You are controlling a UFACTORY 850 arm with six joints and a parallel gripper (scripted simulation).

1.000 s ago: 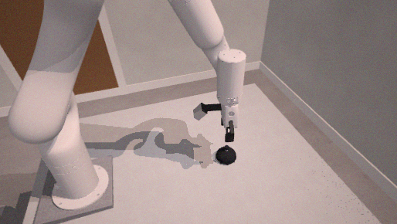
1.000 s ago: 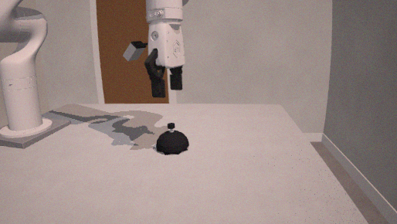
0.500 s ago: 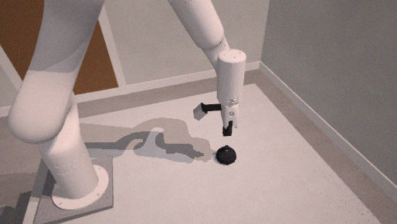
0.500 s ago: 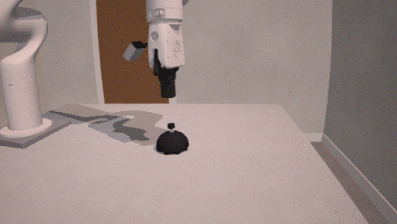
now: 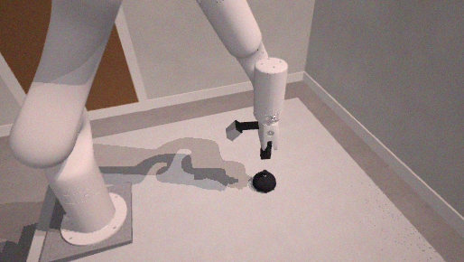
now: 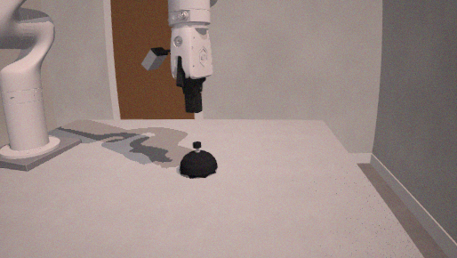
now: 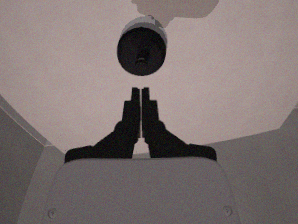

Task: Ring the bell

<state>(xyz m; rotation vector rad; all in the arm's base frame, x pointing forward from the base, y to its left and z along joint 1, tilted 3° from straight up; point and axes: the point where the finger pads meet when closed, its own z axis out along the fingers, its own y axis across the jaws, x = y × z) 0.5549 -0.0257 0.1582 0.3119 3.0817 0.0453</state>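
The small black button is 100 mm below my hand. The rest, counted from my hand: bell: 110 mm below.
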